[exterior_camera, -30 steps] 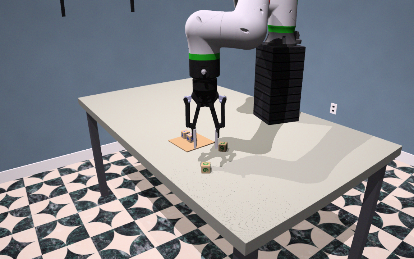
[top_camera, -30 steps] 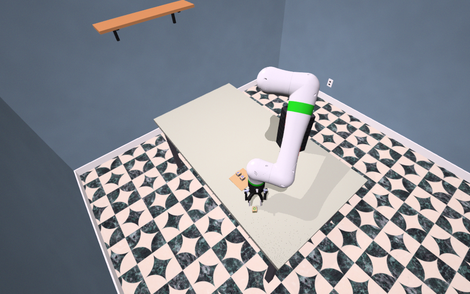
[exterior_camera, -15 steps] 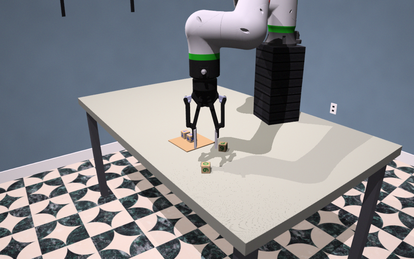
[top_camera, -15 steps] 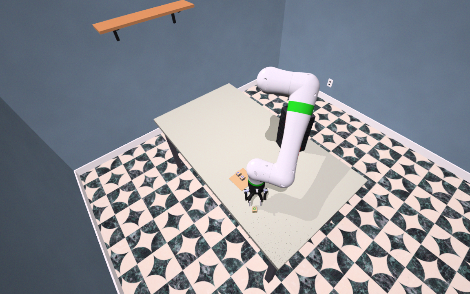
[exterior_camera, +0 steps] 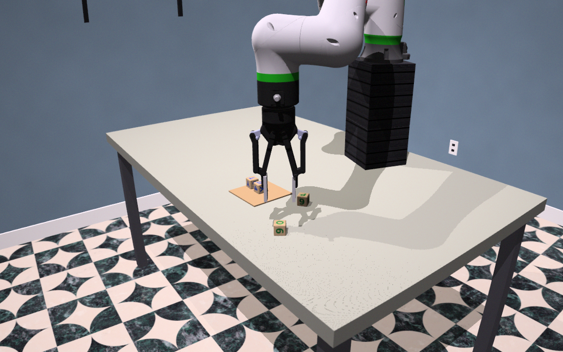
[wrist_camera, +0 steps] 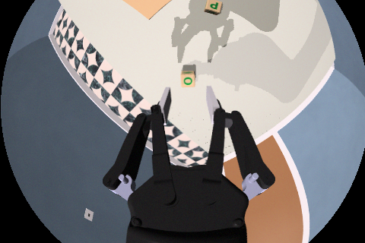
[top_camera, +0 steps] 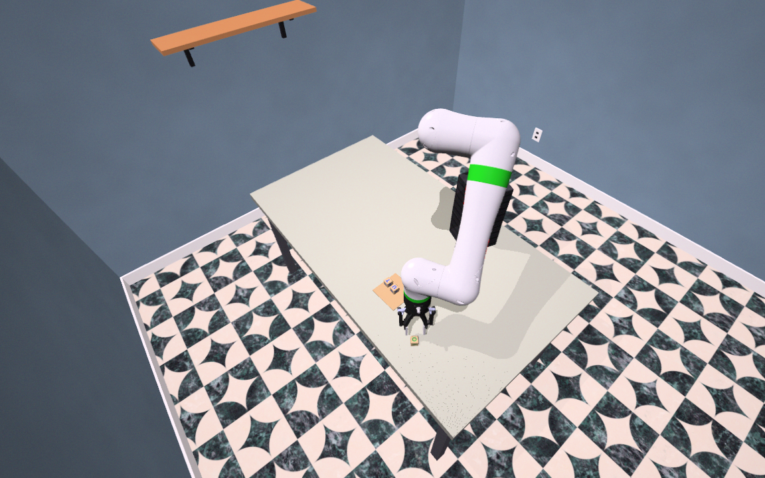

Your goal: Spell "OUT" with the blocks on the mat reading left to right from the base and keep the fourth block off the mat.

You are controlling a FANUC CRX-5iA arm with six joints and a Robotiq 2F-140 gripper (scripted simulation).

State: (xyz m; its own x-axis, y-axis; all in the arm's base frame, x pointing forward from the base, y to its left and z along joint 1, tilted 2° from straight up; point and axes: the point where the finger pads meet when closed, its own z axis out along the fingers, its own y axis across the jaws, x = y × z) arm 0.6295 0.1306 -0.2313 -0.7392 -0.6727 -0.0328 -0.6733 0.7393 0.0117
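My gripper is now 110 mm above the wooden block. Round my hand: tan mat 130 mm behind, 220 mm to the right, 120 mm below.
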